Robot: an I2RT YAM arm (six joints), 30 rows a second.
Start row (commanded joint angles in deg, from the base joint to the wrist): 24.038, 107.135, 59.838, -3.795, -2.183, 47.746
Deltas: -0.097, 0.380, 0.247, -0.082, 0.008, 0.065; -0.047, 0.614, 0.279, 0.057, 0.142, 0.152; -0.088, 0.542, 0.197, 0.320, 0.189, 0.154; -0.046, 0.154, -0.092, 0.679, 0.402, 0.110; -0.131, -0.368, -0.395, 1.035, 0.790, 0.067; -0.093, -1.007, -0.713, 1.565, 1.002, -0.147; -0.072, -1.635, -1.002, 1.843, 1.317, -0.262; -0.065, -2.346, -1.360, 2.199, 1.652, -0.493; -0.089, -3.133, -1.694, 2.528, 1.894, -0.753; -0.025, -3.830, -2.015, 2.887, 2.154, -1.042; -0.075, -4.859, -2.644, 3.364, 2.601, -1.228; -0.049, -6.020, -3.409, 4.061, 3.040, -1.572; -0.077, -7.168, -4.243, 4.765, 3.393, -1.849; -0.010, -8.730, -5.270, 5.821, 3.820, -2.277; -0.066, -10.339, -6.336, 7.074, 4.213, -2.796; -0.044, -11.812, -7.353, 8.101, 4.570, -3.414
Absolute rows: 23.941, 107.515, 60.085, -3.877, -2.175, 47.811; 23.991, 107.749, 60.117, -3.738, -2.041, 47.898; 23.950, 107.677, 60.035, -3.475, -1.994, 47.900; 23.992, 107.289, 59.746, -3.116, -1.781, 47.856; 23.907, 106.767, 59.443, -2.760, -1.393, 47.813; 23.945, 106.128, 59.125, -2.230, -1.181, 47.599; 23.966, 105.500, 58.836, -1.952, -0.866, 47.484; 23.973, 104.789, 58.478, -1.596, -0.531, 47.253; 23.949, 104.002, 58.144, -1.267, -0.289, 46.993; 24.013, 103.305, 57.823, -0.908, -0.029, 46.704; 23.963, 102.276, 57.194, -0.431, 0.418, 46.518; 23.989, 101.115, 56.429, 0.266, 0.857, 46.174; 23.961, 99.967, 55.595, 0.970, 1.210, 45.897; 24.028, 98.405, 54.568, 2.026, 1.637, 45.469; 23.972, 96.796, 53.502, 3.279, 2.030, 44.950; 23.994, 95.323, 52.485, 4.306, 2.387, 44.332
